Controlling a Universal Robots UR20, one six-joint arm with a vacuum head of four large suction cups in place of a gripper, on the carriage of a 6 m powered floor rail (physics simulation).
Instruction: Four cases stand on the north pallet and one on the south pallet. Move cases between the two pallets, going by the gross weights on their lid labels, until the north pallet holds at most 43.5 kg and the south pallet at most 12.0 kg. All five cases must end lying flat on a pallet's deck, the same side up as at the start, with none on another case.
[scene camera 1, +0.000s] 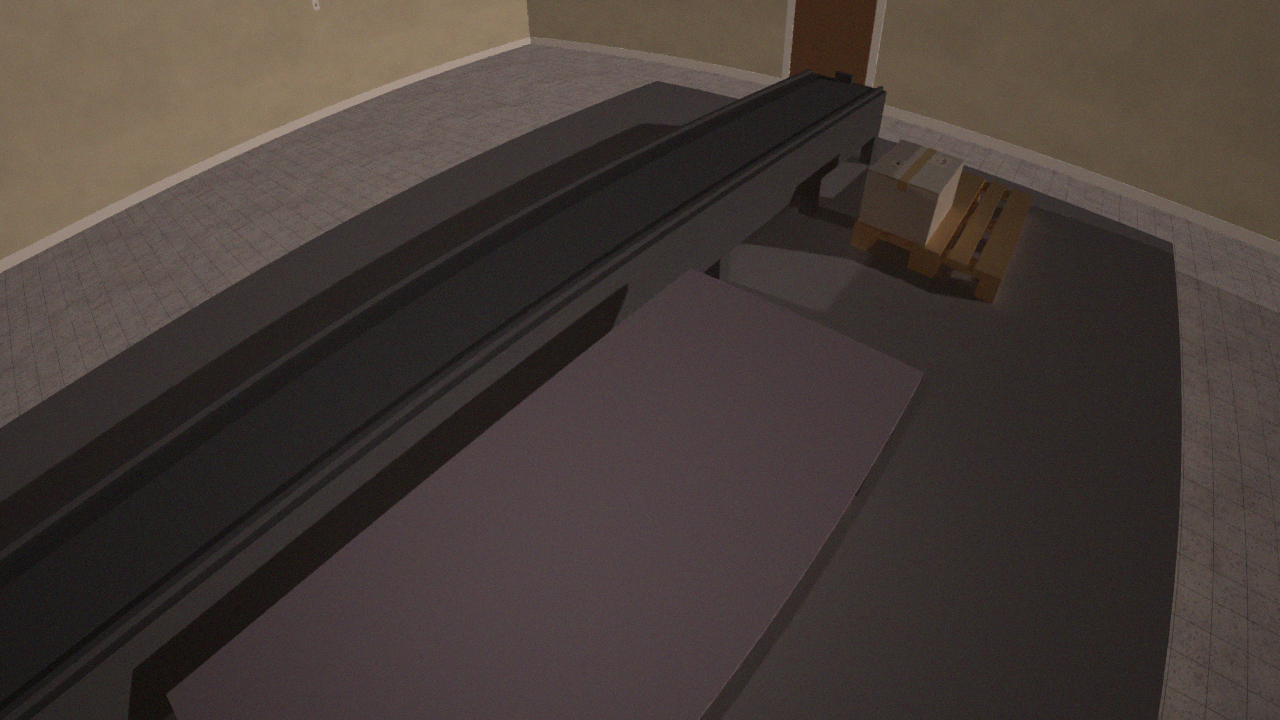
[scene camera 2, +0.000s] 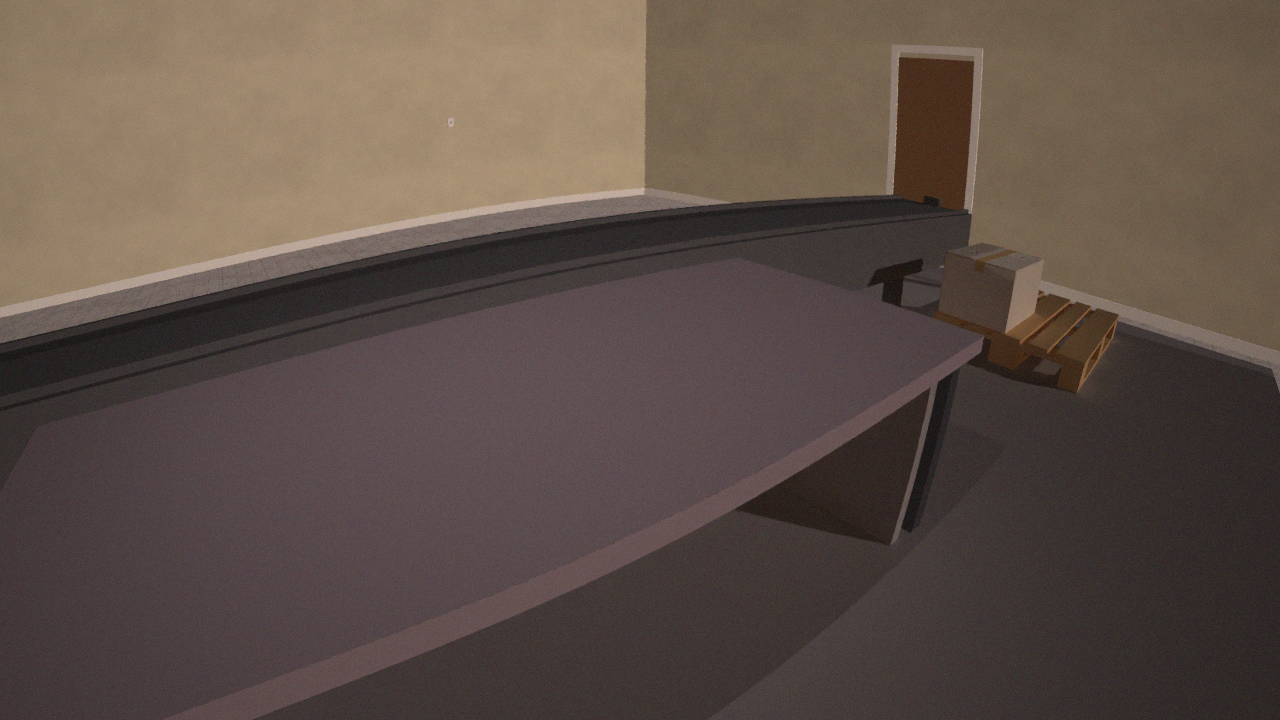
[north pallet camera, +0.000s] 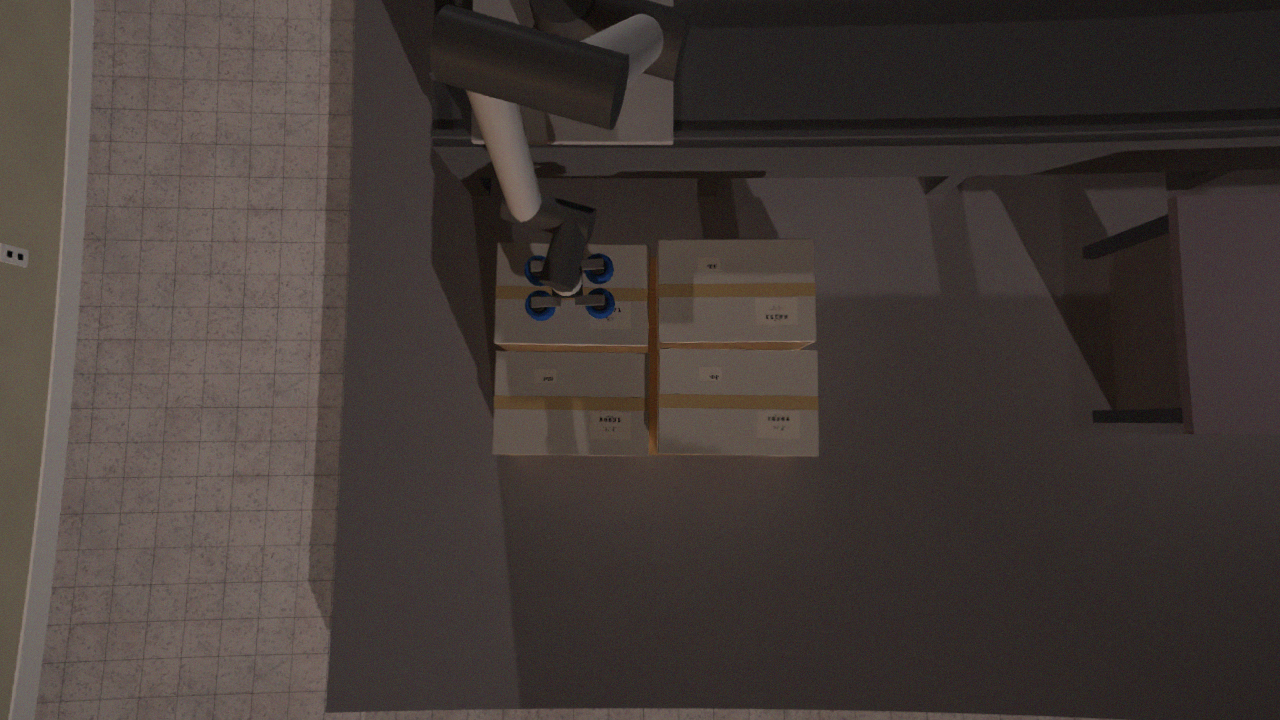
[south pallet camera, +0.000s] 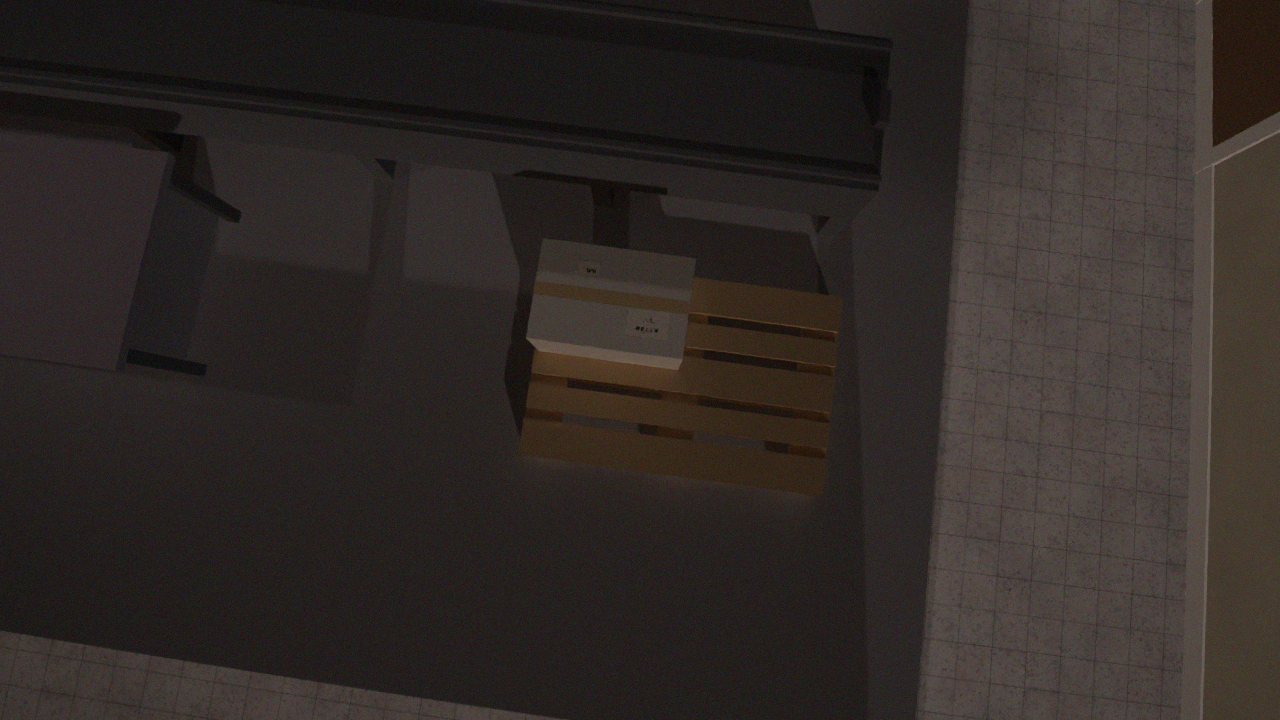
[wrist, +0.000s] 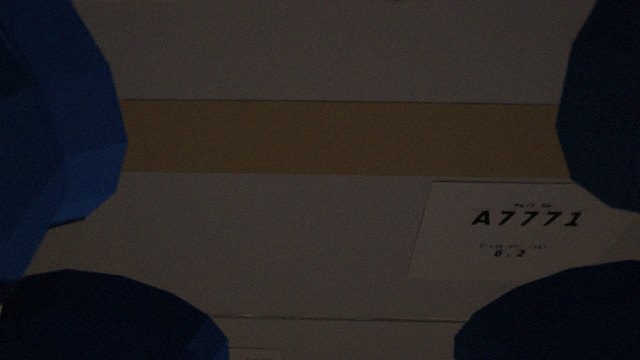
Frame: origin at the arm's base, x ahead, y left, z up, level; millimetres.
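Seen in the pictures: hand, its tool point: (wrist: 337, 246).
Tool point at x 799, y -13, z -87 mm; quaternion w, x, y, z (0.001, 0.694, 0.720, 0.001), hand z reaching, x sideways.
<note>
A point is followed by its place in that frame.
My gripper, a head of four blue suction cups (north pallet camera: 570, 286) @(x 799, y -13, z -87 mm) (wrist: 335, 210) @(x 799, y -13, z -87 mm), is over the upper-left case (north pallet camera: 572, 334) @(x 952, y -13, z -173 mm) (wrist: 280, 230) @(x 875, y -51, z -174 mm) on the north pallet (north pallet camera: 652, 394) @(x 1160, y 284, z -426 mm). The cups look close above its lid; I see no grip, and the case sits level in its place. Its label reads A7771, 6.2 kg. Three more taped white cases stand beside it: upper right (north pallet camera: 733, 313) @(x 882, y 570, z -130 mm), lower left (north pallet camera: 554, 434) @(x 1315, y -75, z -185 mm) and lower right (north pallet camera: 707, 434) @(x 1314, y 473, z -130 mm); their weights are too small to read. One case (scene camera 1: 899, 205) @(x 807, y 5224, z -259 mm) (scene camera 2: 980, 291) @(x 822, y 5224, z -268 mm) (south pallet camera: 581, 317) @(x 884, y 5409, z -128 mm) stands on the south pallet (scene camera 1: 1009, 228) @(x 1337, y 5799, z -426 mm) (scene camera 2: 1084, 338) @(x 1320, y 5606, z -426 mm) (south pallet camera: 671, 459) @(x 1338, y 5806, z -425 mm), its weight unreadable.
A long table (scene camera 1: 581, 492) @(x 808, y 3000, z -40 mm) (scene camera 2: 492, 402) @(x 927, y 2856, z -40 mm) (north pallet camera: 1235, 313) @(x 903, y 2205, z -40 mm) (south pallet camera: 71, 250) @(x 904, y 3587, z -40 mm) stands between the pallets. The floor rail (scene camera 1: 537, 241) (scene camera 2: 537, 239) (north pallet camera: 895, 80) (south pallet camera: 447, 98) runs along one side of both pallets. The arm (north pallet camera: 510, 152) @(x 599, y -91, z 628 mm) reaches from the rail over the north pallet's edge.
</note>
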